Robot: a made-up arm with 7 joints.
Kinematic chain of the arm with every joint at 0, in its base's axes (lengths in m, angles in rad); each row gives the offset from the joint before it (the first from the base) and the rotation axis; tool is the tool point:
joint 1: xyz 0 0 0.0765 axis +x
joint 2: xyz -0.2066 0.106 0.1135 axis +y
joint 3: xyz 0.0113 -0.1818 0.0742 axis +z
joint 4: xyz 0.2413 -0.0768 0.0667 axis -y
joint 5: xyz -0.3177 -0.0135 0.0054 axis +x
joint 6: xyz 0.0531 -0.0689 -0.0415 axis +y
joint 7: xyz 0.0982 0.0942 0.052 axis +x
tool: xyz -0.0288 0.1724 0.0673
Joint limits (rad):
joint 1: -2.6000..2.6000
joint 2: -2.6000..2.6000
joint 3: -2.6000..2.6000
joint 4: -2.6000..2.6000
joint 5: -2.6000..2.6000
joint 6: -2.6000..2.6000
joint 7: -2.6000..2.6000
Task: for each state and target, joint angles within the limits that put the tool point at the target. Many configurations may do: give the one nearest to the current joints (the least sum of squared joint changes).
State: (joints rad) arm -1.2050 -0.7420 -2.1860 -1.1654 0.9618 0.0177 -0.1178
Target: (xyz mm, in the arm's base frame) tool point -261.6 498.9 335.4
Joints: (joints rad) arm -1.6540 -0.2383 -1.8645 -0.8544 0.6243 0.1169 -0.4248
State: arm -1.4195 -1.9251 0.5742 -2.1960 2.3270 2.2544 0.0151
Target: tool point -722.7 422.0 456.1
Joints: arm -1.1265 -2.0339 0.1576 -2.0536 2.5382 2.4919 -0.2313
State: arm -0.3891 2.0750 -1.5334 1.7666 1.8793 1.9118 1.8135
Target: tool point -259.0 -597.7 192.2
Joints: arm -0.1860 2.2991 -1.4592 2.1713 1.2654 2.6000 2.3399
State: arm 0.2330 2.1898 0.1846 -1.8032 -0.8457 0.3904 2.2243
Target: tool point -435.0 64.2 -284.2
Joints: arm 0.3571 2.4810 0.2756 -1.9215 -0.8587 0.2770 2.2269
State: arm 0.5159 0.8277 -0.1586 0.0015 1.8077 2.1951 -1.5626
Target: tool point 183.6 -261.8 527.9
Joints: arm 0.1716 0.6051 -0.1624 -0.8779 1.8941 2.1423 -1.3026
